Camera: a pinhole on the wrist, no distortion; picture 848 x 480 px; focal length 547.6 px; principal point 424.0 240.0 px. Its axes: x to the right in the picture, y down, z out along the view. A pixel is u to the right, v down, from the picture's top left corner.
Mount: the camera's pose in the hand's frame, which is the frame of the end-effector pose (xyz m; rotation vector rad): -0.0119 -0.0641 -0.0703 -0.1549 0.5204 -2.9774
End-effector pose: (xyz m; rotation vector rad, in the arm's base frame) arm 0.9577 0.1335 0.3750 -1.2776 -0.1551 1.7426
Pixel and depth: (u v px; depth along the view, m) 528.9 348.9 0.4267
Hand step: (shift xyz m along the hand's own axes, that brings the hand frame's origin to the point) -0.0333 -0.2954 0.3065
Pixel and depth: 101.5 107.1 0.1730
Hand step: 0.1056 -0.0689 0.0978
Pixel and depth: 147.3 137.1 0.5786
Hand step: 0.3361 -0.1160 0.4849
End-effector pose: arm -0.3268 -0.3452 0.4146 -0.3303 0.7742 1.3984
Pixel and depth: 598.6 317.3 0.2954
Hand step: -0.0655 -0.2132 0.1994
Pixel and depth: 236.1 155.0 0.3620
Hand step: 0.1490 -0.1153 0.2777
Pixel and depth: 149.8 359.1 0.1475
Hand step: 0.0819 -0.1333 0.0508
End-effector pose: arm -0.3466 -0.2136 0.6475 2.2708 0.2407 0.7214
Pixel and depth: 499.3 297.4 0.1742
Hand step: -0.0129 -0.1420 0.0884
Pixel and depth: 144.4 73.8 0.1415
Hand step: 0.0724 -0.0614 0.0710
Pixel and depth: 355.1 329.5 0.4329
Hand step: 0.1007 -0.2665 0.3062
